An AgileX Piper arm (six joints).
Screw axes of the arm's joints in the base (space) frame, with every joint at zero. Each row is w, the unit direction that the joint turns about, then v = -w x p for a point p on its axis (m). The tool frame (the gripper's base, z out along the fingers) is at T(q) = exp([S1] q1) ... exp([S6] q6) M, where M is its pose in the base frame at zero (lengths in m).
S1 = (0, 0, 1, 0, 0, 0)
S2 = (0, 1, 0, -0.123, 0, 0)
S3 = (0, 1, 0, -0.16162, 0, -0.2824)
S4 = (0.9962, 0, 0.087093, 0, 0.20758, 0)
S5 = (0, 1, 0, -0.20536, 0, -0.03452)
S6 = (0.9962, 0, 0.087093, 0, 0.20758, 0)
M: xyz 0.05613 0 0.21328 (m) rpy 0 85.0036 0 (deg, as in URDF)
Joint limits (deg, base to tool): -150..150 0..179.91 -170..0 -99.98..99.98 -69.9..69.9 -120..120
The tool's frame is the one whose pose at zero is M.
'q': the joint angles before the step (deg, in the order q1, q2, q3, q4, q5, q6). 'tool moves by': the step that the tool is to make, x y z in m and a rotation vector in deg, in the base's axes. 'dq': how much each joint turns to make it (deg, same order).
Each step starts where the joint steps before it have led.
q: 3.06, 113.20, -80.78, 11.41, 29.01, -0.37
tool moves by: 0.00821, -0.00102, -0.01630, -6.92, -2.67, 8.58
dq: 0.00, 2.60, 0.00, -0.49, -4.01, -11.02
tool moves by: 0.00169, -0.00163, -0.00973, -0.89, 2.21, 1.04
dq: -0.24, 1.53, -0.69, -0.41, 1.52, -1.00
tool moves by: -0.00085, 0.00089, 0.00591, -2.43, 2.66, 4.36
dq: 0.06, -0.07, -2.01, -1.07, 5.23, -3.50
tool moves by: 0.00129, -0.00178, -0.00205, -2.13, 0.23, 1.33
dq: 0.00, 0.47, -0.42, -2.33, 0.31, -0.19
